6 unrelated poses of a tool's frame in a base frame.
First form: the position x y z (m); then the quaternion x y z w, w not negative.
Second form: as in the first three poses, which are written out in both.
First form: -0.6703, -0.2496, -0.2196, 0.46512, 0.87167, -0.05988, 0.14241
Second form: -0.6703, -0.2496, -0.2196; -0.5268, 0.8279, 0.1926; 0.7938, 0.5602, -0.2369; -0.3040, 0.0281, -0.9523
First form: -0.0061, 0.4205, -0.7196, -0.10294, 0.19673, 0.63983, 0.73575
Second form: -0.0061, 0.4205, -0.7196; 0.1038, -0.9820, 0.1578; 0.9010, 0.1601, 0.4032; -0.4212, 0.1003, 0.9014
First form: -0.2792, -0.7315, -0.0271, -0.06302, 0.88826, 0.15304, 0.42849
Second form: -0.2792, -0.7315, -0.0271; -0.6249, -0.2431, 0.7419; 0.0192, 0.9452, 0.3259; -0.7805, 0.2179, -0.5860
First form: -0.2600, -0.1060, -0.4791, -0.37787, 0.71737, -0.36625, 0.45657
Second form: -0.2600, -0.1060, -0.4791; -0.2975, -0.2077, 0.9318; -0.8766, 0.4462, -0.1804; -0.3783, -0.8705, -0.3148
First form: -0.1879, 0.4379, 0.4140, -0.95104, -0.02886, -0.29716, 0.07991
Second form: -0.1879, 0.4379, 0.4140; 0.8217, 0.1024, 0.5606; 0.0074, -0.9856, 0.1691; 0.5698, -0.1348, -0.8106
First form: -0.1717, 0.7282, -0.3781, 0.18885, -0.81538, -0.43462, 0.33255
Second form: -0.1717, 0.7282, -0.3781; -0.7075, -0.0189, -0.7065; -0.5970, 0.5509, 0.5832; 0.3782, 0.8344, -0.4010
